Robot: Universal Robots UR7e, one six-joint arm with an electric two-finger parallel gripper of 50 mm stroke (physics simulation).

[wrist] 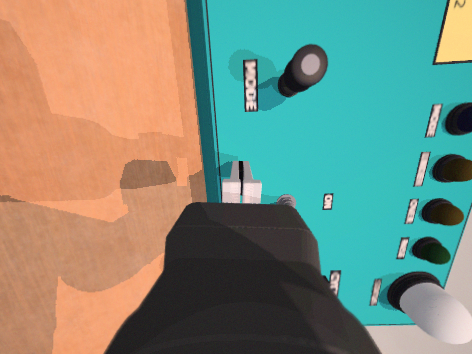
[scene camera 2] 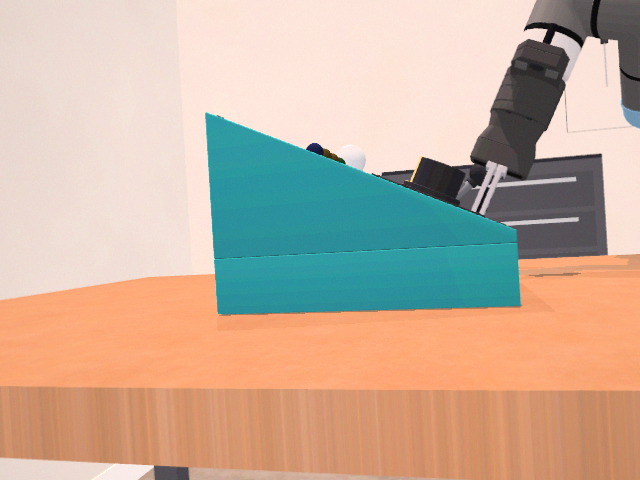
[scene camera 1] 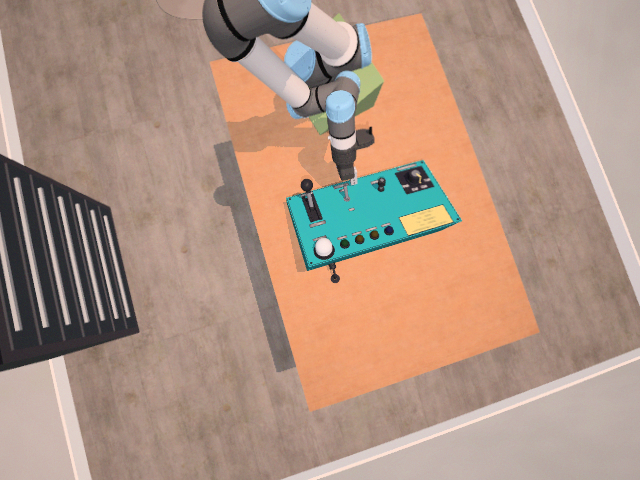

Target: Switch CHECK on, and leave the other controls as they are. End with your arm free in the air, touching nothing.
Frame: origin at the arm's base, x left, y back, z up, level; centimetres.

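Where they show: gripper, fingertip midpoint: (wrist: 240, 171) (scene camera 1: 353, 183); arm's base at its link origin: (scene camera 1: 329, 75).
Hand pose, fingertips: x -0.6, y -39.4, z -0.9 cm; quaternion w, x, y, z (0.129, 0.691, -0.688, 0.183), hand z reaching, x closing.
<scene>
Things, the pixels of their top centre, and the offset from my fingertips. "spot": a spot on its surface instead.
- small metal toggle at a spot on its surface: (wrist: 286, 200) (scene camera 1: 348, 196) spot: dz +1.8, dx -3.1, dy -4.7 cm
- label at a spot on its surface: (wrist: 327, 201) (scene camera 1: 351, 209) spot: dz +3.2, dx -3.4, dy -9.2 cm
- black MODE lever at its top centre: (wrist: 329, 64) (scene camera 1: 383, 183) dz +5.8, dx +8.2, dy -3.6 cm
- ball-topped slot lever at its top centre: (scene camera 2: 482, 160) (scene camera 1: 306, 183) dz +8.6, dx -16.2, dy +0.6 cm
- rotary knob at its top centre: (scene camera 2: 434, 155) (scene camera 1: 417, 174) dz +5.2, dx +20.1, dy -2.7 cm
- white dome at a spot on its surface: (scene camera 2: 352, 157) (wrist: 438, 299) spot: dz +10.6, dx -13.4, dy -18.9 cm
The teal sloped console (scene camera 1: 372, 206) (scene camera 2: 361, 232) (wrist: 370, 45) carries a small metal toggle (scene camera 1: 346, 193) (wrist: 286, 200), with an ON label (scene camera 1: 351, 209) (wrist: 327, 201) on the higher side. The toggle's own name plate is not readable, and its base is partly hidden in the wrist view. My gripper (scene camera 1: 353, 181) (scene camera 2: 479, 212) (wrist: 240, 171) is shut and empty. Its fingertips are low at the console's lower edge, beside the toggle on the side away from ON. A small gap shows between fingers and toggle in the wrist view; contact with the panel cannot be told.
The black MODE lever (scene camera 1: 381, 183) (wrist: 310, 65) stands beside the fingers. A ball-topped slot lever (scene camera 1: 306, 184), a rotary knob (scene camera 1: 415, 176) (scene camera 2: 439, 178), a white dome (scene camera 1: 323, 246) (scene camera 2: 352, 157) (wrist: 435, 311) and several coloured lamps are on the console. A green block (scene camera 1: 373, 86) is behind the arm.
</scene>
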